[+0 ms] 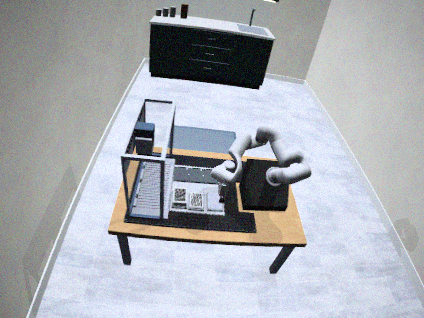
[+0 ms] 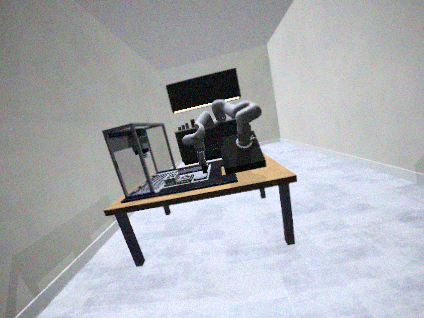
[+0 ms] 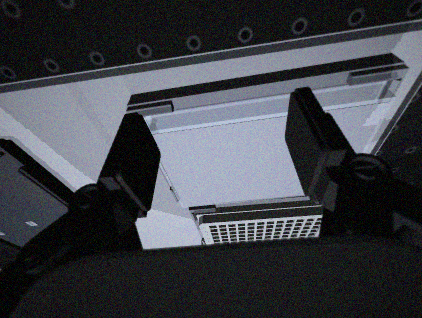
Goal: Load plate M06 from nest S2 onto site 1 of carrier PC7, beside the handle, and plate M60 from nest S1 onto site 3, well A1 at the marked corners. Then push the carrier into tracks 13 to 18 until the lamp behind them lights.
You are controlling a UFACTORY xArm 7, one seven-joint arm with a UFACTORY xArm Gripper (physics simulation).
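Places are measured from the arm's base along level axes (x ahead, y left, z up), in metres.
Pixels of known places: gripper, between the fingertips: (image 1: 220, 198) (image 2: 205, 171) (image 3: 217, 124); arm's base, origin of its link: (image 1: 274, 176) (image 2: 244, 142).
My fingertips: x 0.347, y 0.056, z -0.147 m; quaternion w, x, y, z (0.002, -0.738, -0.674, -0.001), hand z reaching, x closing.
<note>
For each thing: its middle in the pictures, then the offset to it from my fingertips. "pt": a spot on its surface instead. Level surfaces: height alone.
- white plate, middle of its body: (image 3: 262, 229) (image 1: 196, 200) (image 2: 185, 177) dx +0.157, dy +0.013, dz -0.007 m
- darker-welled plate, middle of its body: (image 1: 179, 196) (image 2: 172, 178) dx +0.263, dy -0.004, dz +0.007 m
- long dark grey piece, middle of its body: (image 3: 60, 243) (image 1: 196, 174) (image 2: 190, 169) dx +0.136, dy -0.223, dz -0.011 m
- grey unit, a spot on its surface: (image 1: 145, 135) pt dx +0.476, dy -0.112, dz +0.395 m
- table, height of its surface: dz -0.038 m
My gripper (image 1: 222, 193) (image 2: 204, 169) (image 3: 217, 124) points down at the right end of the row of plates. Its two dark fingers are shut on a pale, flat-topped plate (image 1: 214, 204) (image 3: 230, 160) with clear edges, which sits low between dark nest rails. Its label cannot be read. A white plate (image 1: 196, 200) (image 3: 260, 231) with a grid of wells stands beside it, and a darker-welled plate (image 1: 180, 194) stands farther left. A long dark grey piece (image 1: 192, 173) (image 3: 25, 192) with small white marks, perhaps the carrier, lies behind the plates. The site numbers and marked corners cannot be made out.
A slotted deck (image 1: 146, 187) stands at the left inside a tall open frame (image 1: 163, 192) (image 2: 141, 160). A blue and grey unit (image 1: 145, 135) hangs in the frame. The arm's black base block (image 1: 260, 195) (image 2: 242, 160) stands at the right of the table (image 1: 280, 227) (image 2: 280, 172).
</note>
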